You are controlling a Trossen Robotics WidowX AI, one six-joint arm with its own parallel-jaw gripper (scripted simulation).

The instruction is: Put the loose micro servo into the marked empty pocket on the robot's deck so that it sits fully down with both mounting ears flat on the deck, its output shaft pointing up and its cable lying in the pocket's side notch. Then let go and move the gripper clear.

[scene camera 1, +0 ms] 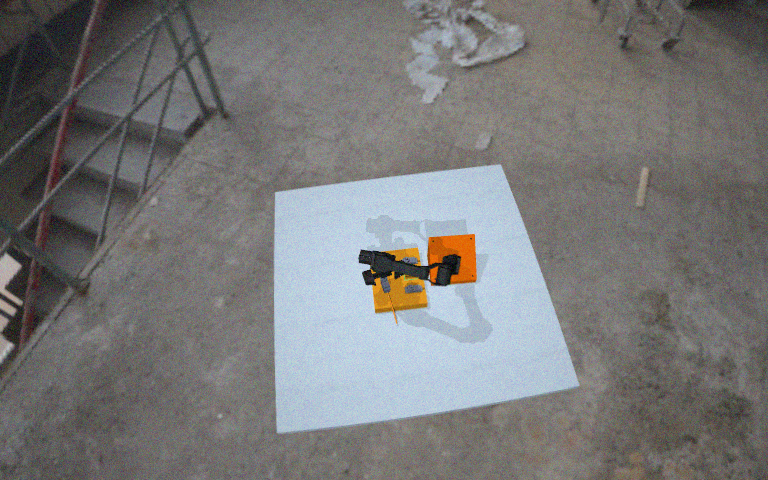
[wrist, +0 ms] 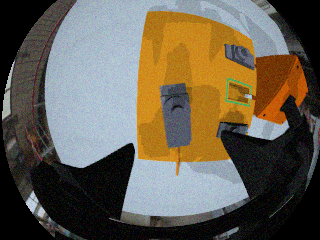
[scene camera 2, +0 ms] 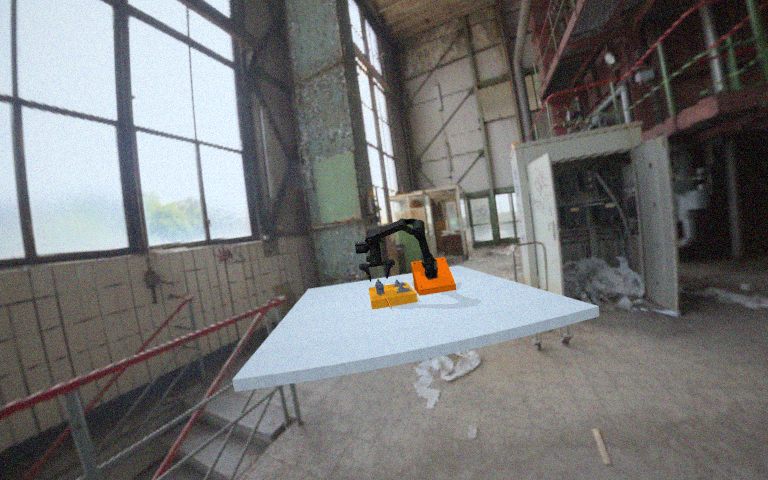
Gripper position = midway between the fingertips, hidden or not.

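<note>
My gripper [wrist: 179, 142] is open, and it holds nothing. There is a deck [scene camera 1: 400, 302] in sight too, and in the wrist view I see the deck again [wrist: 189, 49].
</note>
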